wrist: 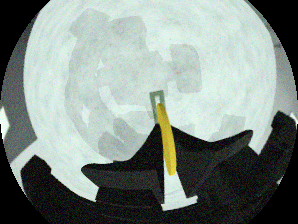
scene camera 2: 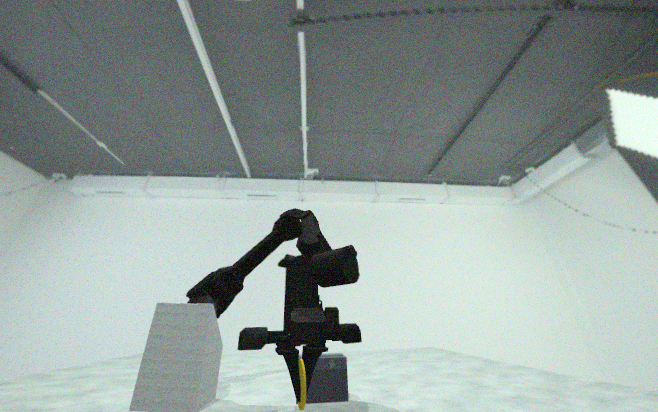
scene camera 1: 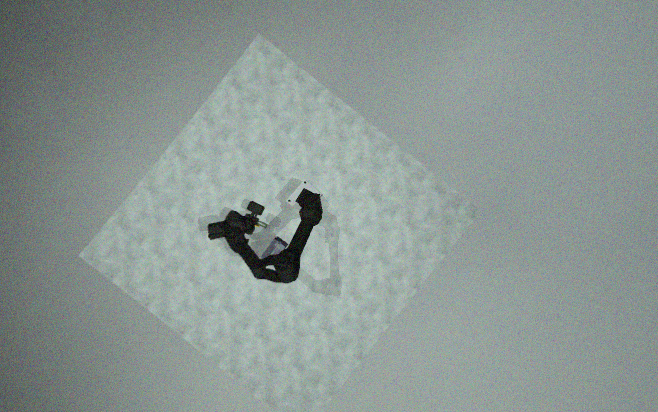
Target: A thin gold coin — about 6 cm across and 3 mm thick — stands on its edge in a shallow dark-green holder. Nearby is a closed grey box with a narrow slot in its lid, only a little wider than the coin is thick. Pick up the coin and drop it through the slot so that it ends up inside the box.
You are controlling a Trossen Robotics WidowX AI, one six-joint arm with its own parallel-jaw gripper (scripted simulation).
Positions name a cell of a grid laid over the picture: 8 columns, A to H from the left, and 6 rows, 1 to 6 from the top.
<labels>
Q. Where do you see a gold coin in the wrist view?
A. E5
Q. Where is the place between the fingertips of my gripper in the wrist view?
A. E4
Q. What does my gripper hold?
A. A gold coin.
</labels>
